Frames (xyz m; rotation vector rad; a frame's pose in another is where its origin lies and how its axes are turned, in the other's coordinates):
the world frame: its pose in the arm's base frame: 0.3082 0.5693 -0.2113 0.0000 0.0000 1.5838
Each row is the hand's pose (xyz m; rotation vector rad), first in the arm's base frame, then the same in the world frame.
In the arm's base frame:
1: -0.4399 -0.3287 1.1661 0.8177 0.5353 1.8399
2: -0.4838 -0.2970 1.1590 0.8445 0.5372 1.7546
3: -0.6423 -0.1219 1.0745 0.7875 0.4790 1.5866
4: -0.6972 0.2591 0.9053 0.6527 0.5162 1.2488
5: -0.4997 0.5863 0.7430 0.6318 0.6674 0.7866
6: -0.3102 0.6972 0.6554 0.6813 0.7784 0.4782
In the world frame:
1: -0.8882 0.7597 1.3774 0.8201 -0.1767 0.3653
2: -0.8559 0.8032 1.3703 0.8472 -0.1942 0.2863
3: -0.6788 0.9594 1.2858 0.7964 -0.1995 0.1024
4: -0.2971 1.0093 1.1166 0.7718 -0.0952 -0.2508
5: 0.0275 0.8076 0.9543 0.9127 0.0191 -0.6882
6: 0.1359 0.6167 0.8667 1.0672 0.0640 -0.9611

